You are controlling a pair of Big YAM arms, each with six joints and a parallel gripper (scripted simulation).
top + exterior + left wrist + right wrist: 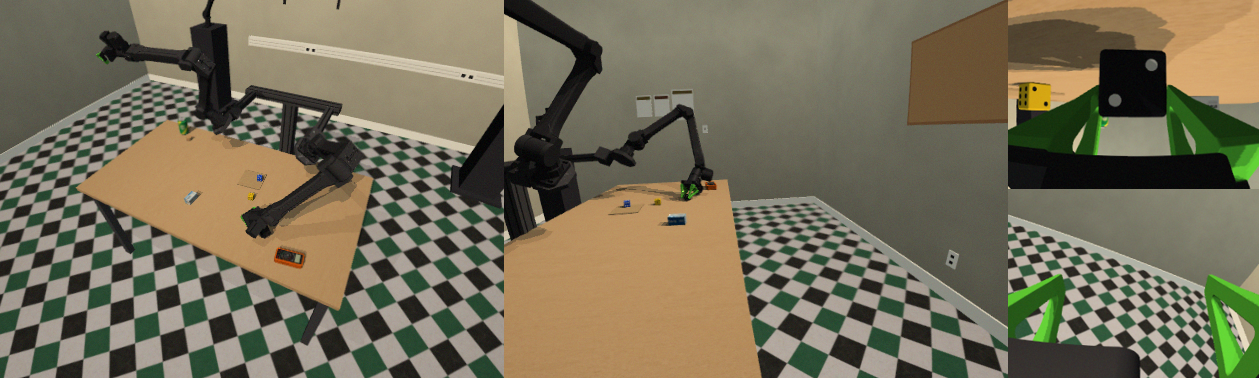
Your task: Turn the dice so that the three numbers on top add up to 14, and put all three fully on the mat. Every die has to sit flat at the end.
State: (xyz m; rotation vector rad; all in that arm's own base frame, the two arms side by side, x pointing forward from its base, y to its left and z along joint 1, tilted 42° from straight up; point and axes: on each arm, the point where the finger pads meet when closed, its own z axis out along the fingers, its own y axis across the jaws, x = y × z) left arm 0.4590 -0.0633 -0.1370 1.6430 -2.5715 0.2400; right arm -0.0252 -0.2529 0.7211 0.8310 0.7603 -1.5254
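Now: the black die 20 mm to the left of my left hand, 10 mm below it and 10 mm ahead of it. Also, from my left hand: blue die: 290 mm behind, 80 mm to the right; tan mat: 280 mm behind, 120 mm to the right, 20 mm below; yellow die: 140 mm behind, 50 mm to the right, 10 mm below.
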